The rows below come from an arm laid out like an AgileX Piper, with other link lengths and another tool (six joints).
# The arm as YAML. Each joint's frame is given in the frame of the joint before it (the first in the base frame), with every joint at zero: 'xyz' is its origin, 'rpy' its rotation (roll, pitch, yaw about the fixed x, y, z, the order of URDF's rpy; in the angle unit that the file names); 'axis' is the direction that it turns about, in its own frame. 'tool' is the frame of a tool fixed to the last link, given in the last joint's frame.
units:
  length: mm
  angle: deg
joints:
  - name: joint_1
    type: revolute
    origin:
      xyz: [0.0, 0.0, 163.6]
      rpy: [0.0, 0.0, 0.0]
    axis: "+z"
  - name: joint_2
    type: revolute
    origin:
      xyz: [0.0, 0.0, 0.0]
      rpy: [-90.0, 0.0, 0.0]
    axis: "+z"
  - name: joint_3
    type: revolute
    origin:
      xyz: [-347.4, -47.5, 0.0]
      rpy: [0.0, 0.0, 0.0]
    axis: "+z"
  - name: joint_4
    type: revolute
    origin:
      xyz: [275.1, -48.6, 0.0]
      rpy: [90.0, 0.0, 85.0]
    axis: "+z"
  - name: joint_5
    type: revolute
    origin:
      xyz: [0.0, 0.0, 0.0]
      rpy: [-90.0, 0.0, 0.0]
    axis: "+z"
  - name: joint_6
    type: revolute
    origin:
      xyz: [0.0, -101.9, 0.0]
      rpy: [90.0, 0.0, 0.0]
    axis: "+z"
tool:
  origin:
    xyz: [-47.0, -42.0, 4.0]
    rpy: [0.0, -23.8, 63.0]
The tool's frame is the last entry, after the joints.
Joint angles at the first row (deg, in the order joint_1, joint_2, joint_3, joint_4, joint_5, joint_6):
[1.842 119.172 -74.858 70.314 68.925 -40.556]
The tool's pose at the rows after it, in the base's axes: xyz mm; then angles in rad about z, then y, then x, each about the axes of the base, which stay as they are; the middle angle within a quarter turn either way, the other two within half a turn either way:
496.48 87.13 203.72 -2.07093 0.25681 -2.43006
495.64 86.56 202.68 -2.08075 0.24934 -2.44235
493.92 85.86 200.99 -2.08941 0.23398 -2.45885
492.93 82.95 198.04 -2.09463 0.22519 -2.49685
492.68 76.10 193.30 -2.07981 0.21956 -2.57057
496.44 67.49 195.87 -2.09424 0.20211 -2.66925
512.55 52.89 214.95 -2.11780 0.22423 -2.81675
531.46 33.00 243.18 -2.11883 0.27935 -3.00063
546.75 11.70 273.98 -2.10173 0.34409 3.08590
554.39 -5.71 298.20 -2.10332 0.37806 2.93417
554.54 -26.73 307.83 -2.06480 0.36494 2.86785
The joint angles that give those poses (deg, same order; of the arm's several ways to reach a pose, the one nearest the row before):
[1.843 119.172 -74.858 69.828 68.990 -40.557]
[1.842 119.171 -74.858 68.735 68.990 -40.556]
[1.842 119.172 -74.857 67.195 69.193 -40.177]
[1.843 119.172 -74.857 64.863 68.396 -39.458]
[1.842 119.172 -74.987 61.144 66.246 -37.058]
[1.842 119.172 -77.149 54.134 65.519 -32.910]
[1.842 119.171 -82.917 43.629 65.122 -26.166]
[1.842 119.171 -89.696 31.327 64.914 -18.606]
[1.842 119.172 -95.733 18.746 65.217 -12.290]
[1.580 119.172 -99.970 9.071 67.255 -9.613]
[0.026 119.171 -101.773 5.679 69.156 -7.942]

